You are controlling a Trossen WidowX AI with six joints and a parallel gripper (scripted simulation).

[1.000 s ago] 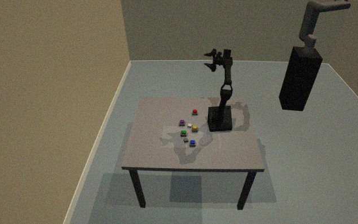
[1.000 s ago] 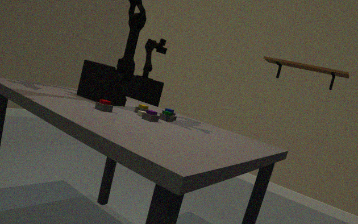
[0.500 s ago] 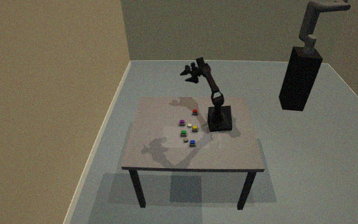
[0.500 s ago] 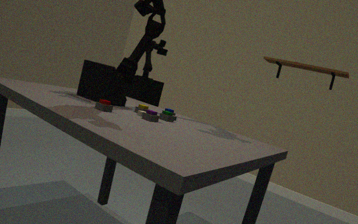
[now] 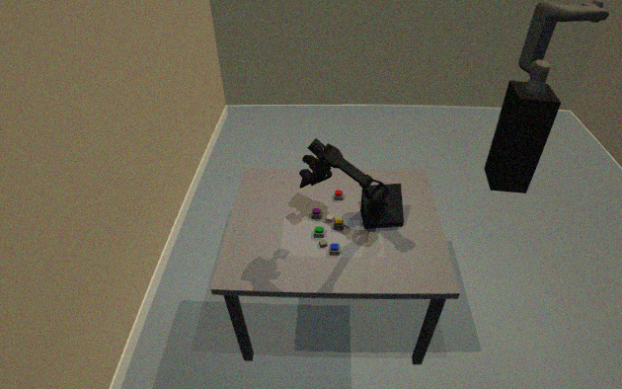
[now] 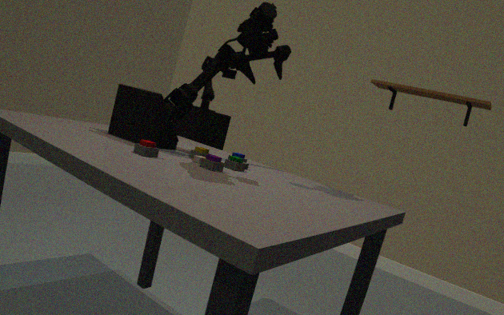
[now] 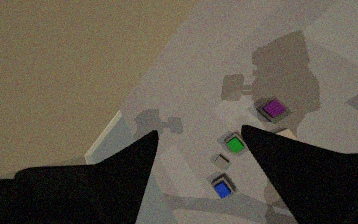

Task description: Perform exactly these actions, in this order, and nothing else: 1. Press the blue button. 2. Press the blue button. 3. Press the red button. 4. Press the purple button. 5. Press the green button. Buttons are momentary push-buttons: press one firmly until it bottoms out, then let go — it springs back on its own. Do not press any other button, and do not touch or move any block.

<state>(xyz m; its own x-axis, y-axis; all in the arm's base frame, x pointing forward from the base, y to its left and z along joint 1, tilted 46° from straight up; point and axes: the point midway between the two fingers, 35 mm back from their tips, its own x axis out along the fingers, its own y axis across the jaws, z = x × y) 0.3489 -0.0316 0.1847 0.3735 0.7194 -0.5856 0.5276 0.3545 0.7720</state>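
The blue button is 260 mm below my gripper tip, 150 mm behind it and 120 mm to the left of it. Also, from my gripper tip: yellow button: 260 mm below, 150 mm behind, 50 mm to the right; then purple button: 260 mm below, 110 mm to the right, 30 mm behind; then green button: 260 mm below, 60 mm behind, 20 mm to the left.
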